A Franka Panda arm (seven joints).
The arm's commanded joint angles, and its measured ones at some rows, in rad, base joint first. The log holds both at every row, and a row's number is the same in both.
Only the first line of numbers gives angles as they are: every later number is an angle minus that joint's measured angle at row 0.
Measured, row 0:
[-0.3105 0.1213 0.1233 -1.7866 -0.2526 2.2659 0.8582]
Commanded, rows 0 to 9:
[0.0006 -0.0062 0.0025 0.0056 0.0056 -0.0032 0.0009]
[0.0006 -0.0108 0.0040 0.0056 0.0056 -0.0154 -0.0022]
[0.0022 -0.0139 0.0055 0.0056 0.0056 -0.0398 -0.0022]
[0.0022 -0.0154 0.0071 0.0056 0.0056 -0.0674 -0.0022]
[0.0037 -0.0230 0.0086 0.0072 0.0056 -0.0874 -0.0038]
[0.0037 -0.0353 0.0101 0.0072 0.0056 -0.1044 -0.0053]
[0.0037 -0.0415 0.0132 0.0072 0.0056 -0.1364 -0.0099]
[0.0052 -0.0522 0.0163 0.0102 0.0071 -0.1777 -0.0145]
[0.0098 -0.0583 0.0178 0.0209 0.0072 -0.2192 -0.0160]
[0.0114 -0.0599 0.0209 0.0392 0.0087 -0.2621 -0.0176]
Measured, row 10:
[0.0066 -0.0268 0.0073 0.0105 0.0001 -0.1424 -0.0031]
